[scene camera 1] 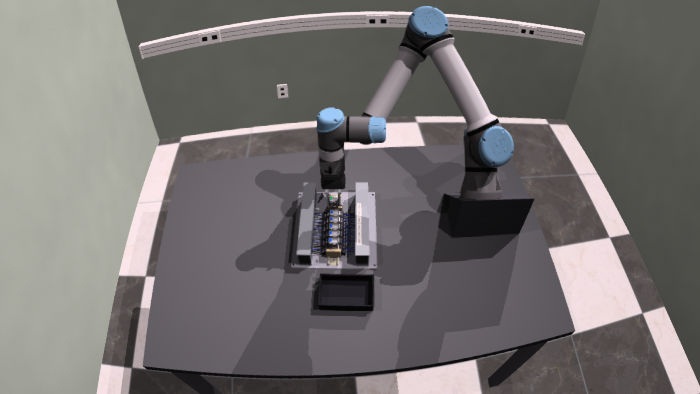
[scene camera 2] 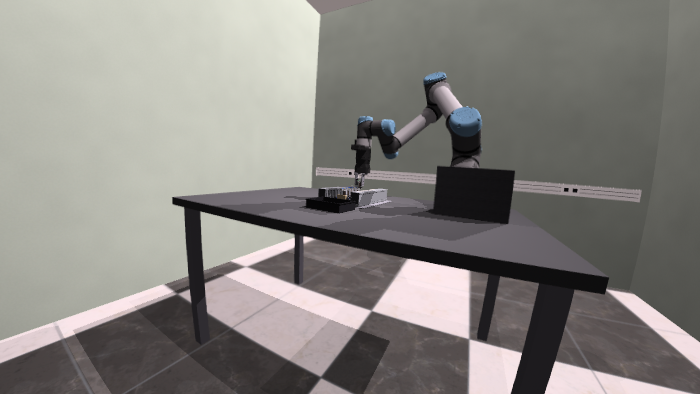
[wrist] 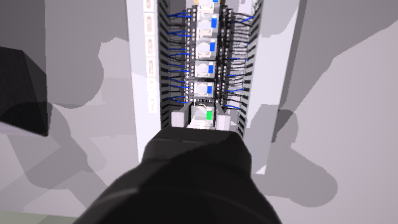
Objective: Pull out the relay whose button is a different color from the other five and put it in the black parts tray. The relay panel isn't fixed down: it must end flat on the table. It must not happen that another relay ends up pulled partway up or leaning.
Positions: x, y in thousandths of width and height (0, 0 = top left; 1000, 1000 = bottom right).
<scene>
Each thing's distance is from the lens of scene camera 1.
black parts tray (scene camera 1: 499, 742): 1.29 m
</scene>
